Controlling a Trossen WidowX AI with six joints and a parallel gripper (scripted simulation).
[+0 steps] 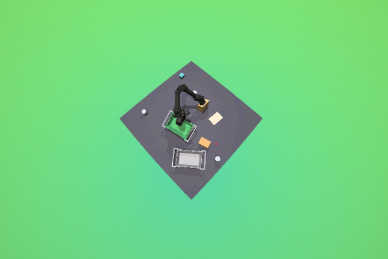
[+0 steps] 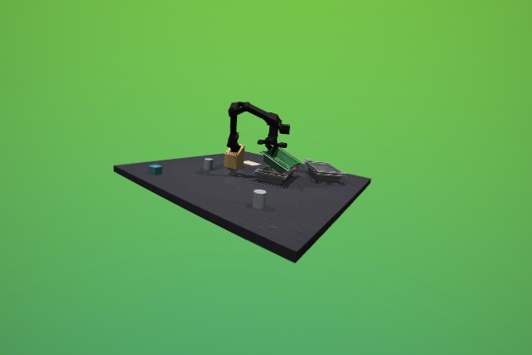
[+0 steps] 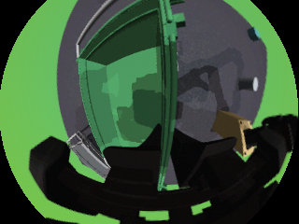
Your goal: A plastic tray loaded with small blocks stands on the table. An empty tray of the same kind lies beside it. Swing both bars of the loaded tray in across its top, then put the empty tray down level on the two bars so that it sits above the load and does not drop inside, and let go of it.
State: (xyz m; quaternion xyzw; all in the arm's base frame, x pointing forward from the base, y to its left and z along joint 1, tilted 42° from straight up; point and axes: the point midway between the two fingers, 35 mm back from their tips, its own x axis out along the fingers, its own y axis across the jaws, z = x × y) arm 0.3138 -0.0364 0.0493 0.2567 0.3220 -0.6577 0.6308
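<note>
The green tray lies 8 cm ahead of my gripper tip and 1 cm to the left of it. From my gripper tip the other things lie so: cream tile: 29 cm behind, 27 cm to the left, 14 cm below; then teal cube: 54 cm behind, 45 cm to the right, 12 cm below.
</note>
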